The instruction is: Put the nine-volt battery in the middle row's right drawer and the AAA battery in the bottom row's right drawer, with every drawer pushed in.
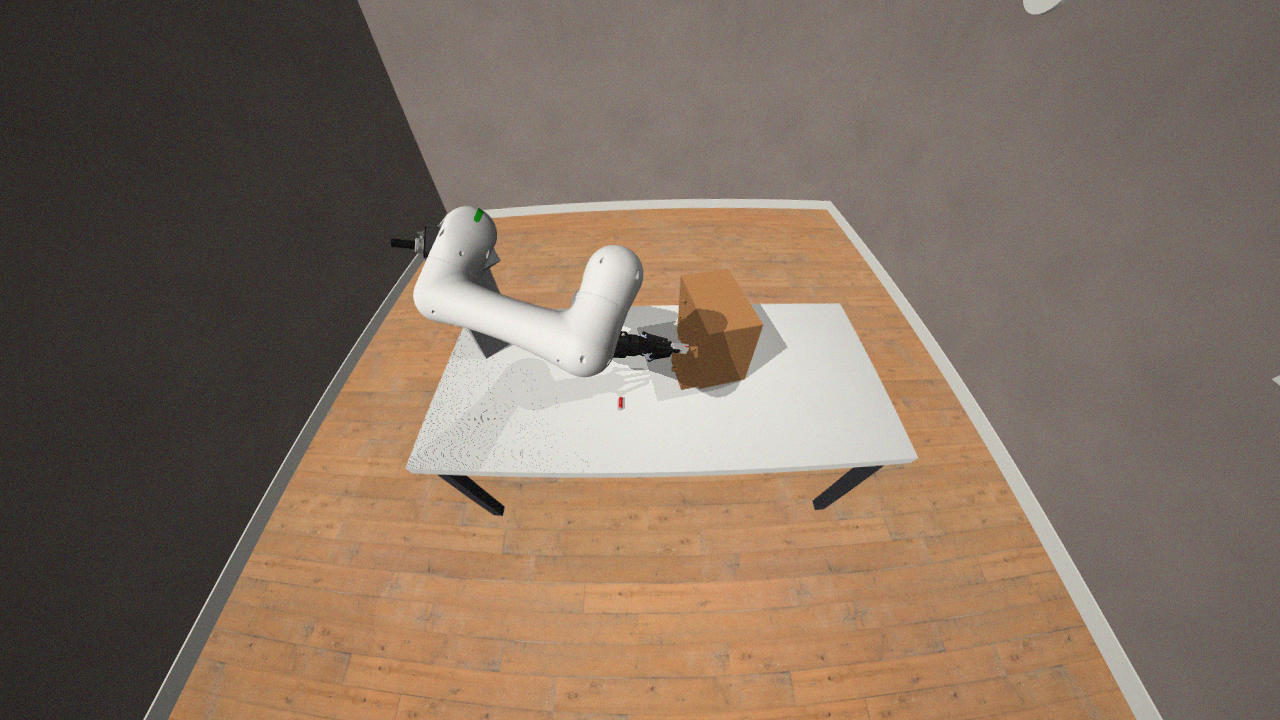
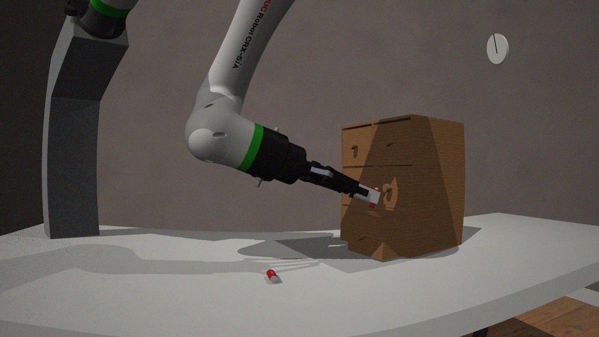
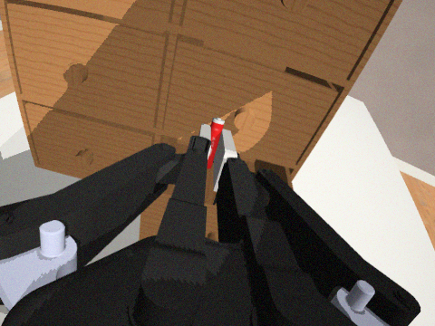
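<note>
Now: hand 3 cm short of the red AAA battery, 1 cm to the left of it and 1 cm above it. From my hand the other things lie so: black nine-volt battery 21 cm ahead, 5 cm to the right, 2 cm below.
</note>
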